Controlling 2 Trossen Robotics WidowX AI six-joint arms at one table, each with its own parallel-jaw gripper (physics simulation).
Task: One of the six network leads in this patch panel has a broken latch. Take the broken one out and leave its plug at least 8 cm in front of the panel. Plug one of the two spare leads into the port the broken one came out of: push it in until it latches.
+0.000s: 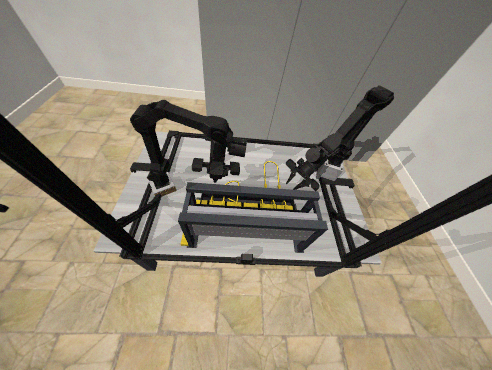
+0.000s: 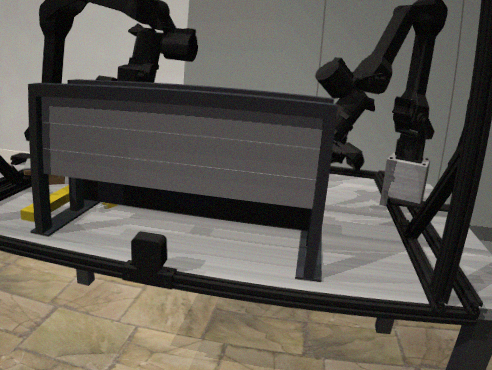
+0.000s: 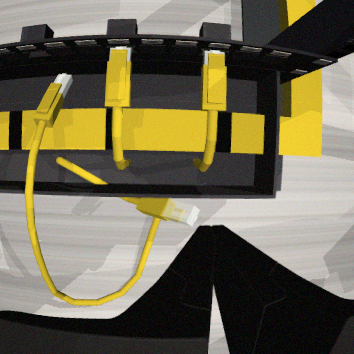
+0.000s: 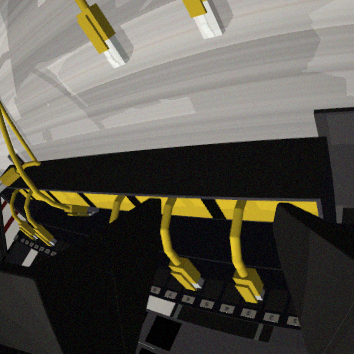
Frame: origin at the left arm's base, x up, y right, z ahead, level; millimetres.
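Seen in the pictures: left gripper, between the fingertips: (image 1: 215,182) (image 3: 209,236); right gripper, between the fingertips: (image 1: 289,187) (image 4: 219,212); left arm's base, origin of its link: (image 1: 161,182); right arm's base, origin of its link: (image 1: 334,161) (image 2: 409,159).
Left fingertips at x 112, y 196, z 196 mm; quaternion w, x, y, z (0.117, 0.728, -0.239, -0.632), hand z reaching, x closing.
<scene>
Offsets run from my left fingertips to a thing's middle. "spot": to the spot under its first point.
The dark patch panel @[dx -25, dy +180, dz +71 mm] (image 1: 252,191) (image 2: 189,147) stands across the table, its row of ports (image 3: 165,42) (image 4: 225,309) facing the arms. Two yellow plugs @[spot: dx -62, dy +77, dz -2 mm] (image 3: 119,77) @[spot: dx -61, dy +49, dz -45 mm] (image 3: 213,82) sit in ports. A third plug @[spot: dx -106, dy +102, dz +45 mm] (image 3: 53,98) hangs tilted just below the ports, and its lead loops down over the table. A loose yellow plug @[spot: dx -90, dy -4, dz +16 mm] (image 3: 165,208) lies at the front lip of the panel's tray. My left gripper (image 3: 209,236) (image 1: 216,178) is shut and empty, just right of that loose plug. My right gripper (image 1: 296,177) (image 2: 347,154) (image 4: 219,212) is open and empty above two plugged leads @[spot: dx -64, dy +197, dz +203 mm] (image 4: 182,274) @[spot: dx -66, dy +225, dz +246 mm] (image 4: 247,284).
A spare lead with two plugs (image 4: 100,29) (image 4: 207,15) lies on the table in front of the panel. A yellow strip (image 3: 165,130) runs along the tray. Black frame rails (image 1: 281,261) with a small block (image 2: 149,251) edge the table. A grey cabinet (image 1: 299,66) stands behind.
</scene>
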